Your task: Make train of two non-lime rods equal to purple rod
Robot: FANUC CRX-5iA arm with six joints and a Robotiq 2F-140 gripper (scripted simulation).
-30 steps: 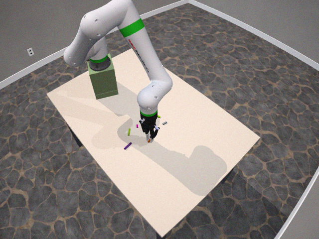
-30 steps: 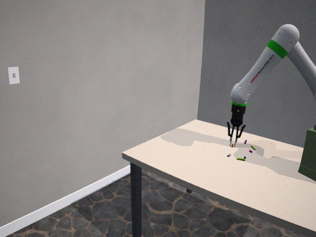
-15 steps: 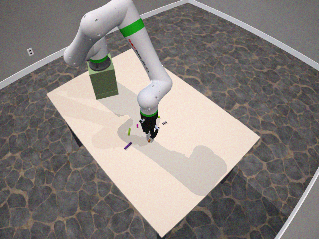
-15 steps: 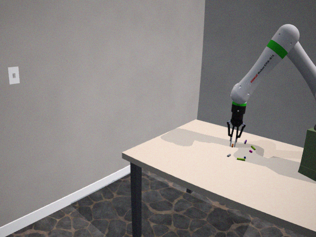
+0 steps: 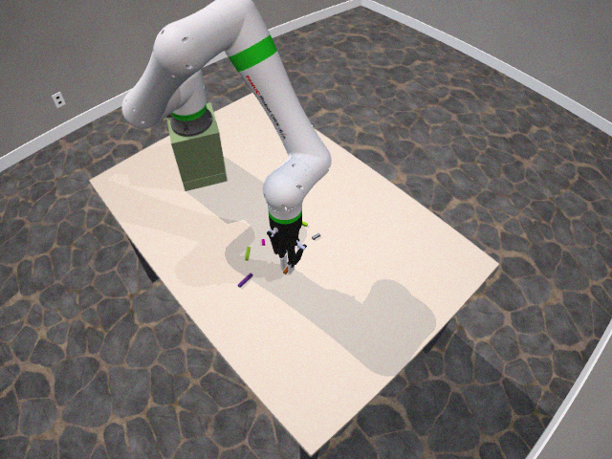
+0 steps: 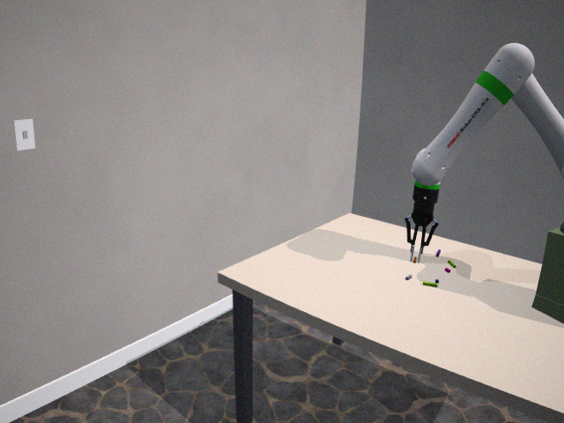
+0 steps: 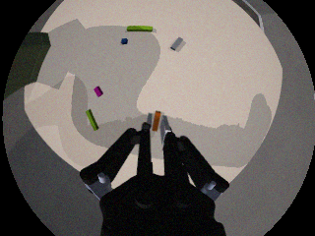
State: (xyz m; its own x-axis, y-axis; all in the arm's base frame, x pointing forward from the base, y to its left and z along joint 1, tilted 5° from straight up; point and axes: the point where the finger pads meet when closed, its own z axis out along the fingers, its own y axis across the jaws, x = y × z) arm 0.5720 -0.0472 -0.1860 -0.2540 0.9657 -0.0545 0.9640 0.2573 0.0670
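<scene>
Now: hand 3 cm above the orange rod. Also, from my hand: magenta rod: 14 cm behind, 3 cm below, 1 cm to the left; then purple rod: 13 cm to the right, 6 cm behind, 3 cm below; then grey rod: 16 cm to the left, 3 cm below, 3 cm behind.
</scene>
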